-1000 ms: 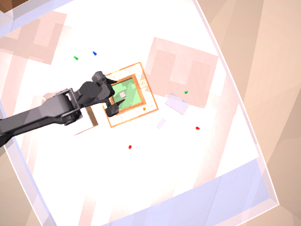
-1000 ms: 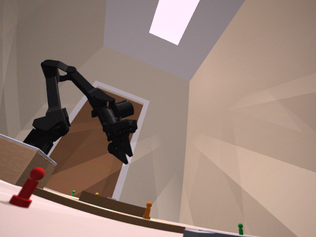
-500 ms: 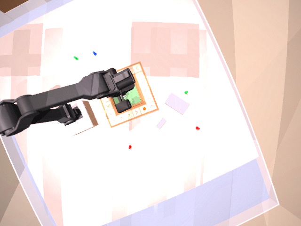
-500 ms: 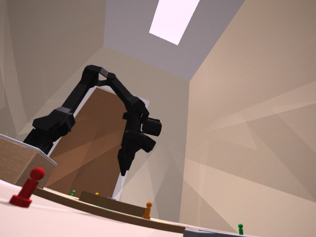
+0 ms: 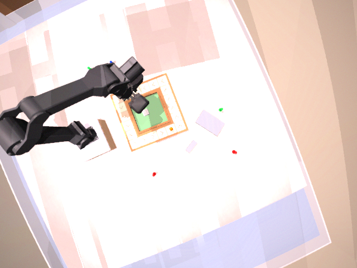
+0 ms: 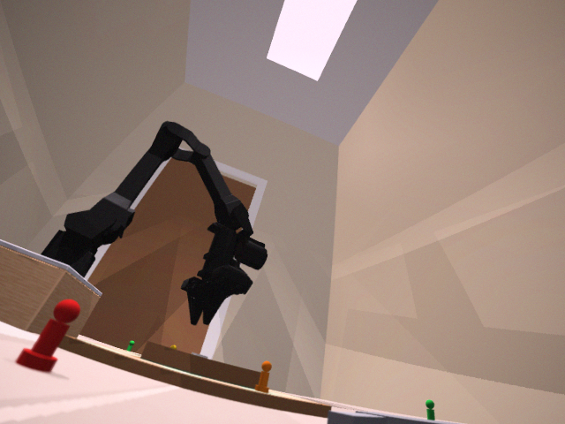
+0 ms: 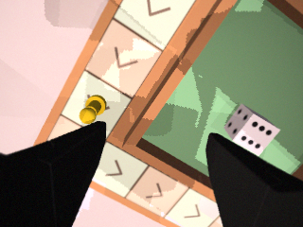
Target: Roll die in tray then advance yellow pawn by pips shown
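The yellow pawn lies 30 mm behind my gripper tip, 40 mm to the left of it and 60 mm below it. From my gripper tip the other things lie so: orange pawn 80 mm ahead, 200 mm to the right, 60 mm below; then white die 10 mm ahead, 80 mm to the right, 70 mm below; then green tray 20 mm ahead, 80 mm to the right, 80 mm below.
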